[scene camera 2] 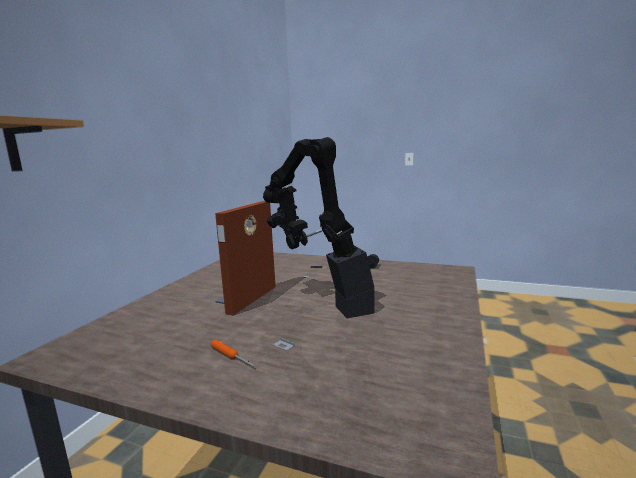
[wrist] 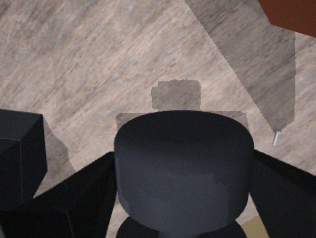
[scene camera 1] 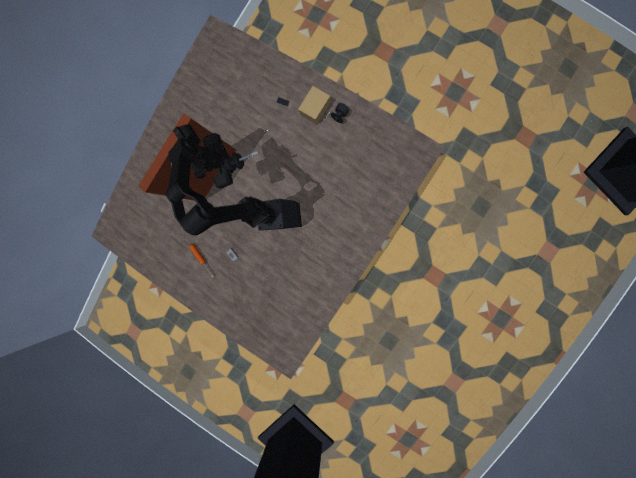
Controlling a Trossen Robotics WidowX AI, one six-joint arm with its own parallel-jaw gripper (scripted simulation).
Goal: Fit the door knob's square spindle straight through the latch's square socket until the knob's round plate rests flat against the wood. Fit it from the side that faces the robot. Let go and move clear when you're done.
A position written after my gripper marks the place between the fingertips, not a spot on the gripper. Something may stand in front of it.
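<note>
Through scene camera 1 I can see my gripper (scene camera 1: 230,164), together with a cardboard box (scene camera 1: 316,102) and a red-brown wooden door panel (scene camera 1: 156,180). Scene camera 2 gives me the panel (scene camera 2: 246,257) as well, and my gripper (scene camera 2: 293,242). The wrist view has my gripper (wrist: 180,159) too.
</note>
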